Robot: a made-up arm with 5 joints. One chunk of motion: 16 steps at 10 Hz.
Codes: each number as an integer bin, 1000 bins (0 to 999) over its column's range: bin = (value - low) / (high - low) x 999, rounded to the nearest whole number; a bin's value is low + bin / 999 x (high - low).
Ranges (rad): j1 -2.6..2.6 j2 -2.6..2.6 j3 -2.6..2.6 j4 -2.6..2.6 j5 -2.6..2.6
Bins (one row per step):
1: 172 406 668 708 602
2: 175 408 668 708 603
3: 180 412 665 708 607
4: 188 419 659 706 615
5: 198 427 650 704 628
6: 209 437 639 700 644
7: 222 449 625 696 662
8: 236 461 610 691 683
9: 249 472 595 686 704
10: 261 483 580 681 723
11: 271 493 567 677 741
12: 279 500 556 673 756
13: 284 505 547 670 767
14: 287 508 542 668 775
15: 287 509 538 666 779
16: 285 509 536 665 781
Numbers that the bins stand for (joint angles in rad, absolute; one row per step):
1: -1.7047 -0.4867 0.8771 1.0853 0.5335
2: -1.6891 -0.4763 0.8771 1.0853 0.5387
3: -1.6631 -0.4555 0.8615 1.0853 0.5596
4: -1.6214 -0.4190 0.8302 1.0749 0.6012
5: -1.5694 -0.3774 0.7834 1.0645 0.6689
6: -1.5121 -0.3253 0.7261 1.0436 0.7522
7: -1.4444 -0.2629 0.6533 1.0228 0.8458
8: -1.3716 -0.2004 0.5752 0.9968 0.9552
9: -1.3039 -0.1431 0.4971 0.9708 1.0645
10: -1.2414 -0.0859 0.4190 0.9447 1.1634
11: -1.1894 -0.0338 0.3514 0.9239 1.2571
12: -1.1477 0.0026 0.2941 0.9031 1.3351
13: -1.1217 0.0286 0.2472 0.8875 1.3924
14: -1.1061 0.0442 0.2212 0.8771 1.4340
15: -1.1061 0.0494 0.2004 0.8667 1.4549
16: -1.1165 0.0494 0.1900 0.8615 1.4653

